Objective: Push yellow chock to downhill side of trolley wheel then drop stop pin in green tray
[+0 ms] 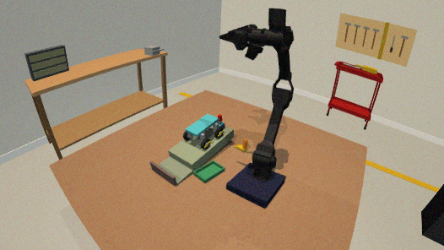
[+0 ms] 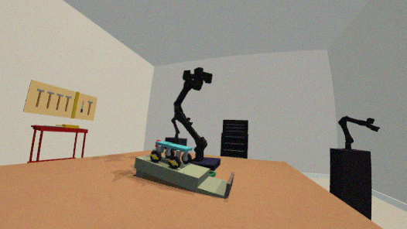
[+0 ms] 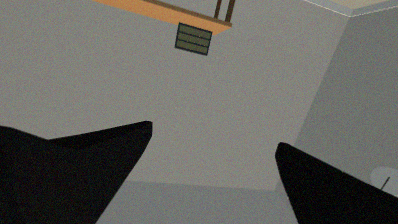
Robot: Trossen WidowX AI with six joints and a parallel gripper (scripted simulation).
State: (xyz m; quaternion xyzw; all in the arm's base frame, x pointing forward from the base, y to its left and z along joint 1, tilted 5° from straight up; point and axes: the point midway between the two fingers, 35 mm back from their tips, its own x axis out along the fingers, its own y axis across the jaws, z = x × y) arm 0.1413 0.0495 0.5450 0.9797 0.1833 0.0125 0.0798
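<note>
Right now my gripper tip is 550 mm above the yellow chock and 160 mm to the left of it. Also, from my gripper tip: ramp 520 mm below, 120 mm ahead, 20 mm to the right; then red-headed stop pin 440 mm below, 130 mm to the right, 110 mm ahead; then trolley 460 mm below, 120 mm ahead, 20 mm to the right.
</note>
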